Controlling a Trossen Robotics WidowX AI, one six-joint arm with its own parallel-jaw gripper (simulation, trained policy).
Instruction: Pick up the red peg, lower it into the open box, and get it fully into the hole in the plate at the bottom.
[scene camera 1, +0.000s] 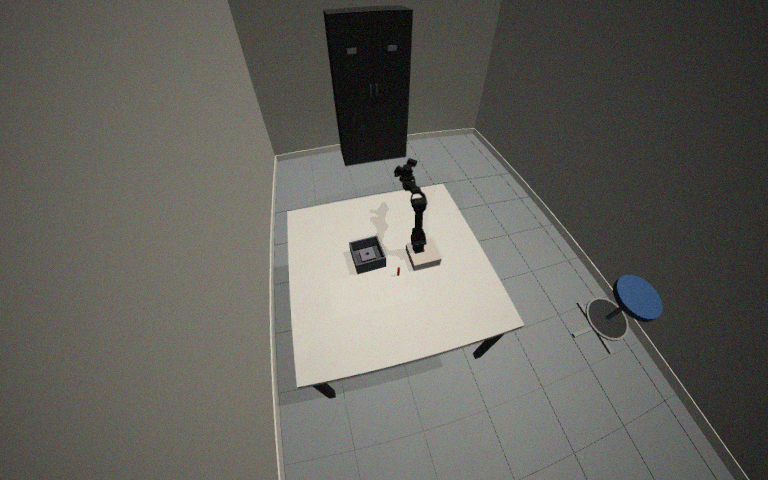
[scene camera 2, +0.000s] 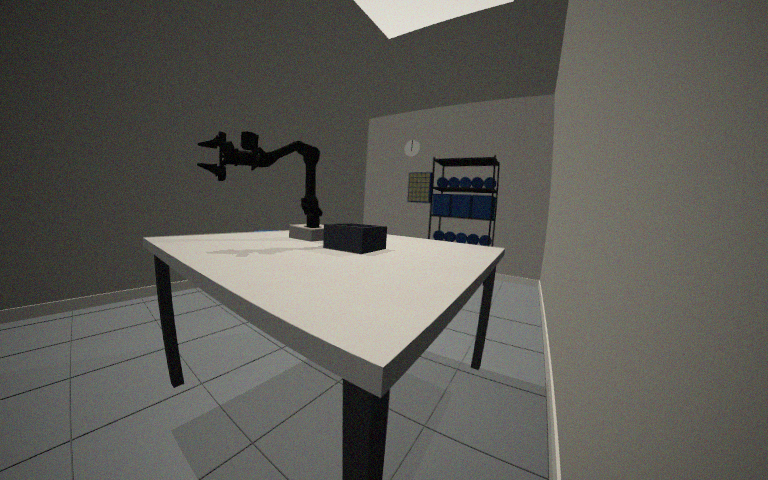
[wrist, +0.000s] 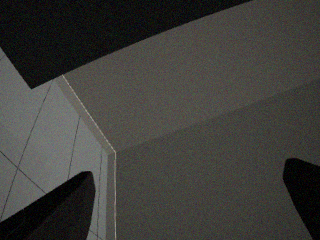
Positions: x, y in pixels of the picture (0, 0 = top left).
Labels:
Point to my gripper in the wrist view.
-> At 191, 176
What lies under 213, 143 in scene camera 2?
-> My gripper.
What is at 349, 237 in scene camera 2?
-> A dark box.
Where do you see a dark box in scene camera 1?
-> At 380, 261

